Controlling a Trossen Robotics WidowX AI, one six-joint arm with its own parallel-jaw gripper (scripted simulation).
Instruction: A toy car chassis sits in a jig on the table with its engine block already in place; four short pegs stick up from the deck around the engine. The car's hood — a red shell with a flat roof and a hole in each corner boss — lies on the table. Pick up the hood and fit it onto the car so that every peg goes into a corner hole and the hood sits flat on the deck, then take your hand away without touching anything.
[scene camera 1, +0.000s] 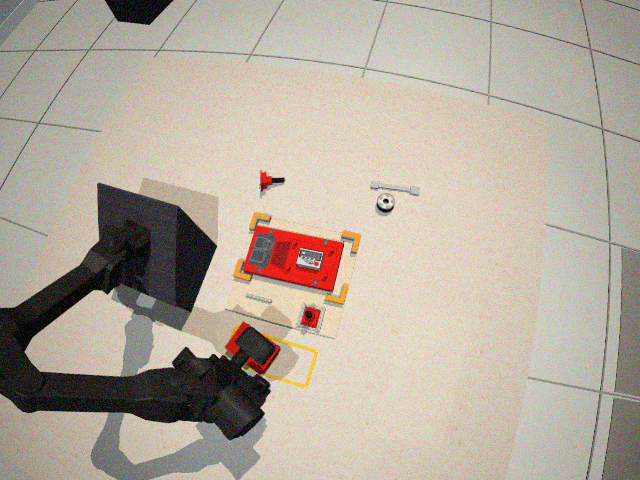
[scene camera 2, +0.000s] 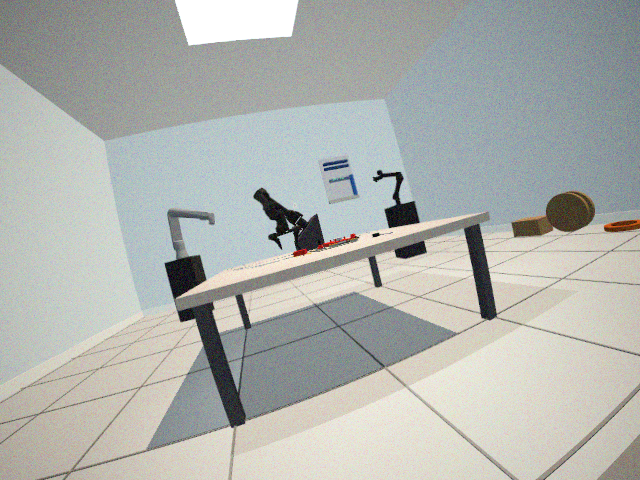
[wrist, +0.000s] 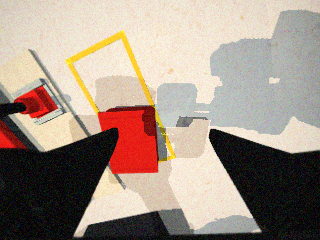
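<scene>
There is a hood (wrist: 136, 151) that I can see. As for my gripper (scene camera 1: 246, 375), which is visible to me in the wrist view (wrist: 164, 132) too, it is open and holds nothing.
</scene>
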